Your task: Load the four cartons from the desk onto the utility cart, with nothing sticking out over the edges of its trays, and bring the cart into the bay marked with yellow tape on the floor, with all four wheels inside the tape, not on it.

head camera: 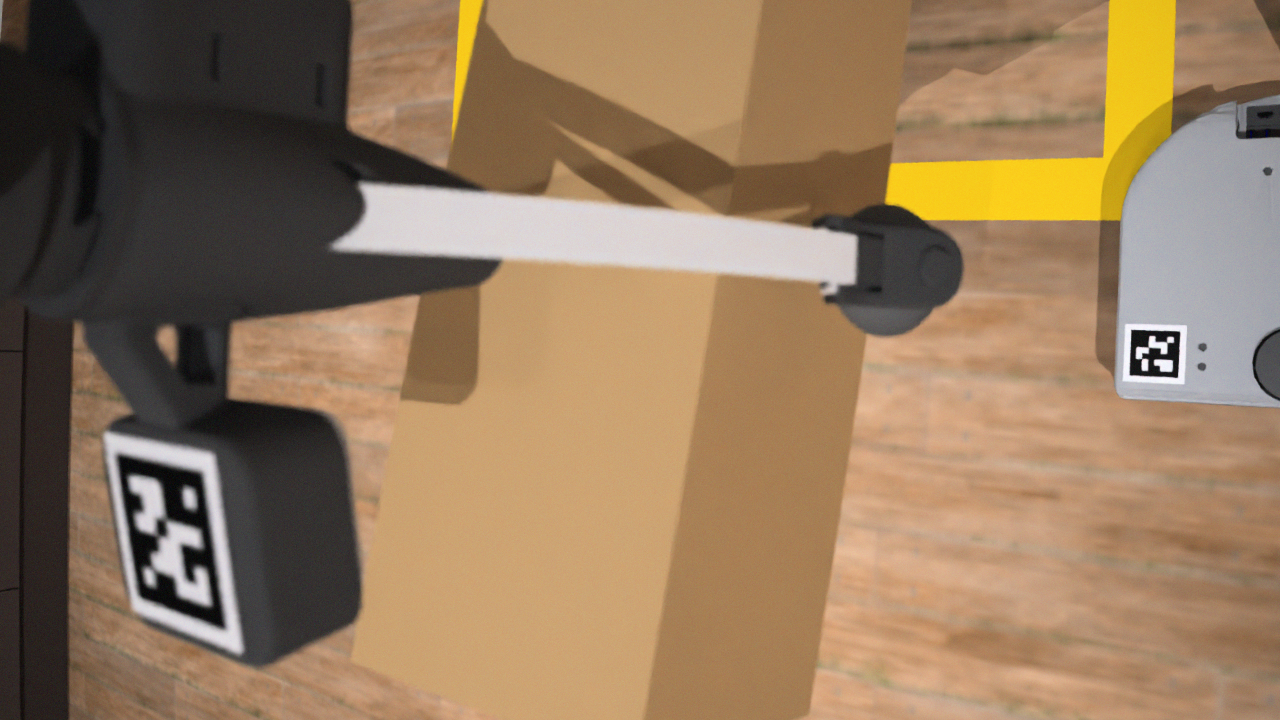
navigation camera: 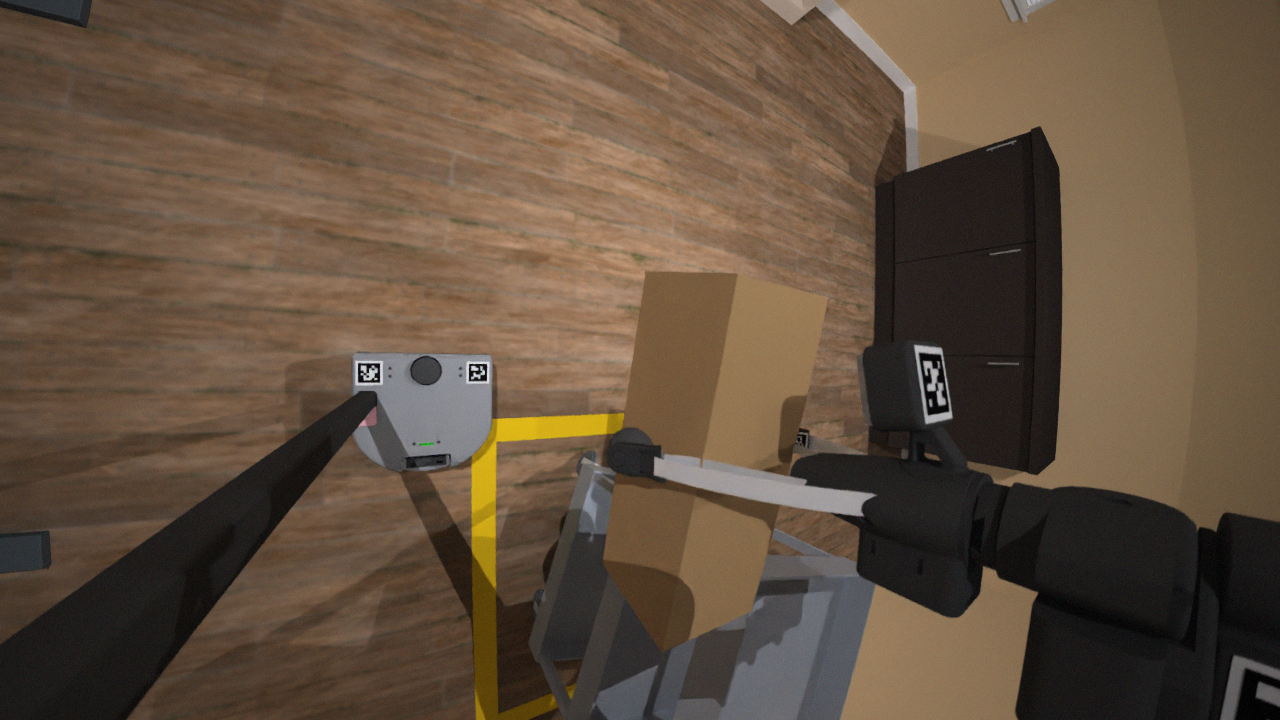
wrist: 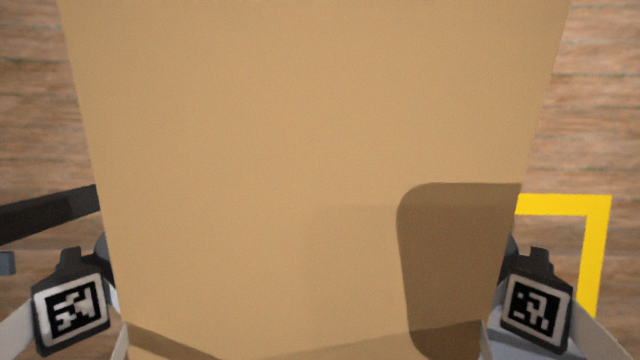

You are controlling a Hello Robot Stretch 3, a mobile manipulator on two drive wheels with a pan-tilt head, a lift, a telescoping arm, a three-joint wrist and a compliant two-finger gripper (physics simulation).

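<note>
My gripper is shut on a long tan carton, a fingertip on each side of it. The carton hangs in the air; in the head view one finger is hidden behind it. The grey utility cart stands at the lower middle of the navigation view, partly hidden by the carton, which overlaps its upper tray in that view. The yellow tape runs along the cart's left side; two casters show inside that strip, the others are hidden. The desk and other cartons do not show.
My base stands at a corner of the tape and overlaps it in view. A dark cabinet stands against the tan wall on the right. Small dark slabs show at the left edge. A black mast crosses the lower left.
</note>
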